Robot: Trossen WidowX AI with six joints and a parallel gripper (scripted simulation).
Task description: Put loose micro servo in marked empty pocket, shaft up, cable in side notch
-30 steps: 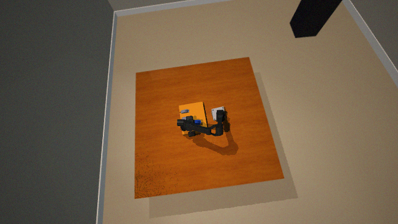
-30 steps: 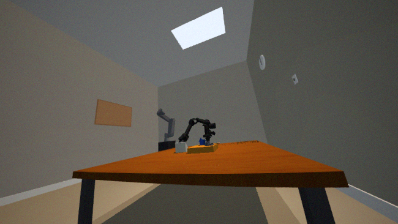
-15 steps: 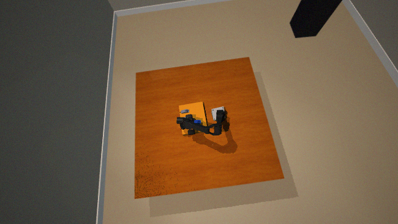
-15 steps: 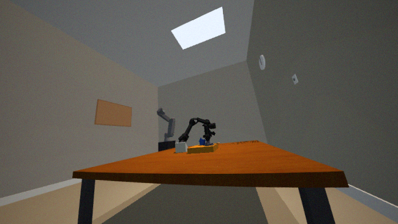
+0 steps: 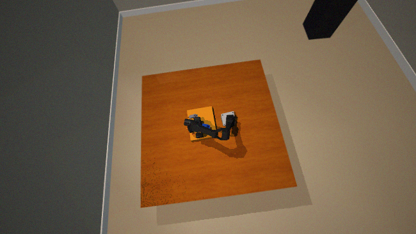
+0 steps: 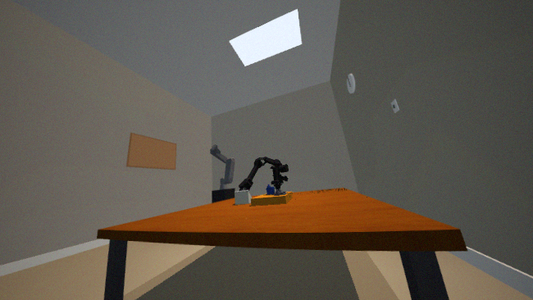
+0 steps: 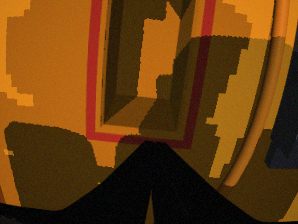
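My gripper tip is 7 cm to the left of the yellow-orange deck, 7 cm past it and 3 cm above it.
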